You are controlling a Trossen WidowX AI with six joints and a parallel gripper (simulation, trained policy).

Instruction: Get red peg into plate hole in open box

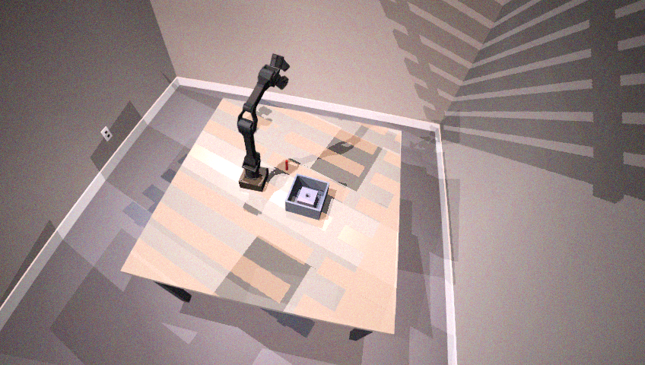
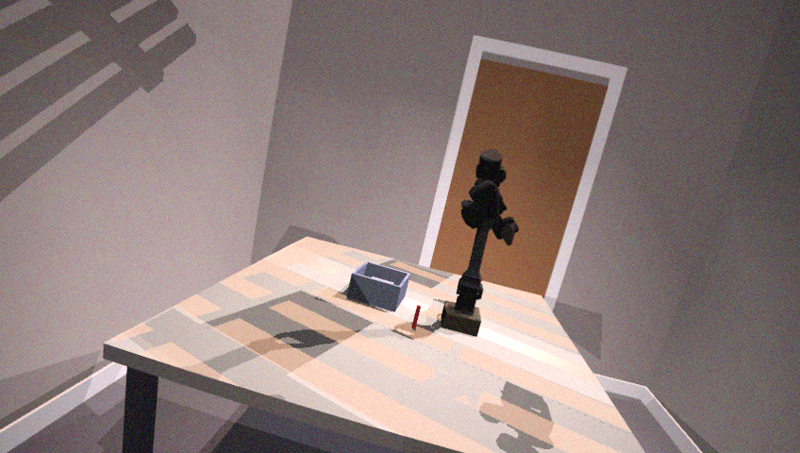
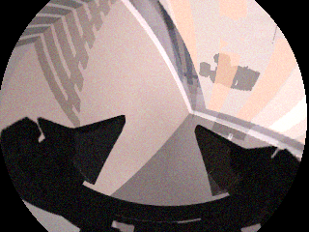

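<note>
The red peg is 39 cm below my gripper tip, 30 cm to the right of it and 16 cm ahead of it. Round my gripper tip: blue-grey box (48 cm to the right, 40 cm below, 34 cm ahead); plate (48 cm to the right, 38 cm below, 34 cm ahead).
</note>
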